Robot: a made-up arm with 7 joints. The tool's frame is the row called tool. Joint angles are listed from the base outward. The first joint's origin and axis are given. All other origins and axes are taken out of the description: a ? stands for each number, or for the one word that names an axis. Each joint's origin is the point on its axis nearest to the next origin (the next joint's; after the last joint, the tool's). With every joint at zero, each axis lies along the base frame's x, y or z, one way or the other. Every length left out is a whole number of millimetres.
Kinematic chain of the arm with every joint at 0, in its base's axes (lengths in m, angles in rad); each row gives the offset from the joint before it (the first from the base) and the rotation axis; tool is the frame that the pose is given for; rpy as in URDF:
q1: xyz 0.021 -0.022 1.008 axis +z
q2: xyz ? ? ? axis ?
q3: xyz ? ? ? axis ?
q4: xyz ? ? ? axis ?
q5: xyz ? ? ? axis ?
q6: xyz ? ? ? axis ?
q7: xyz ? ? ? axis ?
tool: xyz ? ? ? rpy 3.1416 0 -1.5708
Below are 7 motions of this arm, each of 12 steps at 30 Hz.
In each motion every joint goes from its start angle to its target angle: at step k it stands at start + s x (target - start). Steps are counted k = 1, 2, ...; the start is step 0. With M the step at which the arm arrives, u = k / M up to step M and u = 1 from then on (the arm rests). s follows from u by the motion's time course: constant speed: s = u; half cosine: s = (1 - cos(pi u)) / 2; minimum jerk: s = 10 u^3 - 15 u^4 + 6 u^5.
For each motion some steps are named. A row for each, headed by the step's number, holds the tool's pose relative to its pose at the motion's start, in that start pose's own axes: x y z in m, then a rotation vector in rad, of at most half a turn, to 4 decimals.
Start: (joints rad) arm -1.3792 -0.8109 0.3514 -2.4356 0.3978 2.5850 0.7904
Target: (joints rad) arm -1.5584 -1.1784 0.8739 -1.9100 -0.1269 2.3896 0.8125
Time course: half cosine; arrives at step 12
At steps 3, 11, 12:
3: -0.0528 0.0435 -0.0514 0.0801 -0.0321 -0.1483
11: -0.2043 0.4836 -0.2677 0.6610 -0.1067 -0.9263
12: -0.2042 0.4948 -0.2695 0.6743 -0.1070 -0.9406

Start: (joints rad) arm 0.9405 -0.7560 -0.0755 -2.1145 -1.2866 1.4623 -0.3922
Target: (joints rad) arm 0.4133 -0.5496 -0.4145 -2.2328 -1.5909 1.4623 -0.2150
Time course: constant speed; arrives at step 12
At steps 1, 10, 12:
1: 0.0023 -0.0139 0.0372 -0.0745 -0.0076 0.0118
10: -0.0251 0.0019 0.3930 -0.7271 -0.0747 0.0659
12: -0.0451 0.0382 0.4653 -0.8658 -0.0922 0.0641

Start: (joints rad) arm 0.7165 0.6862 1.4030 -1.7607 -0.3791 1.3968 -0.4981
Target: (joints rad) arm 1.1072 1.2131 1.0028 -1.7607 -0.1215 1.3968 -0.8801
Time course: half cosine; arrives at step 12
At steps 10, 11, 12:
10: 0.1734 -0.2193 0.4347 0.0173 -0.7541 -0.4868
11: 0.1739 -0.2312 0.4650 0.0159 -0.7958 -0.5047
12: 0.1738 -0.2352 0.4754 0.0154 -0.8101 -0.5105

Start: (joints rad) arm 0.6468 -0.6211 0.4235 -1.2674 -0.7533 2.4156 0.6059
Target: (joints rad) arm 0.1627 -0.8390 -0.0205 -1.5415 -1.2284 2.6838 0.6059
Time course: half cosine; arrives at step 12
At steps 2, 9, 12:
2: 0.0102 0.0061 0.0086 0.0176 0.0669 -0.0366
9: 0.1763 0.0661 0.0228 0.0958 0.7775 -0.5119
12: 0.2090 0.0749 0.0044 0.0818 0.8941 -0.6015

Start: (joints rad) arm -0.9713 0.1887 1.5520 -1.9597 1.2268 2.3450 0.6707
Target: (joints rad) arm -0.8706 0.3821 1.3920 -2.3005 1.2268 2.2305 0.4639
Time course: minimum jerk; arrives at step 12
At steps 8, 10, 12:
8: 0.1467 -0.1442 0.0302 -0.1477 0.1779 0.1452
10: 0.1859 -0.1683 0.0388 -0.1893 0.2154 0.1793
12: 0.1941 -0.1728 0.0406 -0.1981 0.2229 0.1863

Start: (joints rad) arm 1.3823 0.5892 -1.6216 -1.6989 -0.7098 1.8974 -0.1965
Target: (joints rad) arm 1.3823 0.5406 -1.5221 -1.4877 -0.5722 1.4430 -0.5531
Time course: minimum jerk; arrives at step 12
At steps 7, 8, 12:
7: 0.0369 -0.0027 -0.0577 -0.1062 -0.1502 -0.1798
8: 0.0441 -0.0014 -0.0692 -0.1225 -0.1876 -0.2223
12: 0.0546 0.0019 -0.0865 -0.1433 -0.2483 -0.2907

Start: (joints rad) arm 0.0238 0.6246 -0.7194 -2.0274 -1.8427 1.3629 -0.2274
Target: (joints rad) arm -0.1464 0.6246 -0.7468 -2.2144 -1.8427 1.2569 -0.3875
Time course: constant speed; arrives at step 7
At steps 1, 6, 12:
1: -0.0228 -0.0196 0.0136 -0.0178 -0.0161 -0.0654
6: -0.1488 -0.1001 0.0738 -0.0946 -0.0970 -0.3947
12: -0.1760 -0.1125 0.0841 -0.1075 -0.1131 -0.4609

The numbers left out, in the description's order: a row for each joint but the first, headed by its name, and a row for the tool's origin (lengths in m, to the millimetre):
q2: xyz 0.007 0.014 0, axis +y
q3: xyz 0.002 0 0.476, axis +z
q4: xyz 0.125 -0.011 0, axis -y
q5: xyz -0.128 0 0.544, axis +z
q6: xyz 0.002 -0.006 0, axis -y
q7: xyz 0.08 0 0.031, axis -z
tool: xyz -0.006 -0.028 0

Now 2 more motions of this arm.
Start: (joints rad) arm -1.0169 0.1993 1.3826 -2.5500 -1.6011 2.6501 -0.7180
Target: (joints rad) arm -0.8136 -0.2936 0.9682 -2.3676 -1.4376 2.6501 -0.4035
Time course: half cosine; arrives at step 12
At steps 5, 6, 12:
5: 0.0153 0.0592 -0.0078 -0.2031 -0.0492 0.1838
6: 0.0210 0.0814 -0.0198 -0.2788 -0.0485 0.2509
12: 0.0431 0.1615 -0.1142 -0.5731 0.0443 0.5215

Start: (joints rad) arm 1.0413 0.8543 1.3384 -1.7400 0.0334 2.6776 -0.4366
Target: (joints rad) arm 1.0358 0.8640 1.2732 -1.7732 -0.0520 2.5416 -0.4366
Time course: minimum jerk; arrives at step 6
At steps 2, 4, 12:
2: 0.0085 0.0057 0.0042 -0.0394 0.0021 -0.0054
4: 0.0318 0.0226 0.0158 -0.1495 0.0072 -0.0173
12: 0.0402 0.0292 0.0199 -0.1897 0.0087 -0.0206

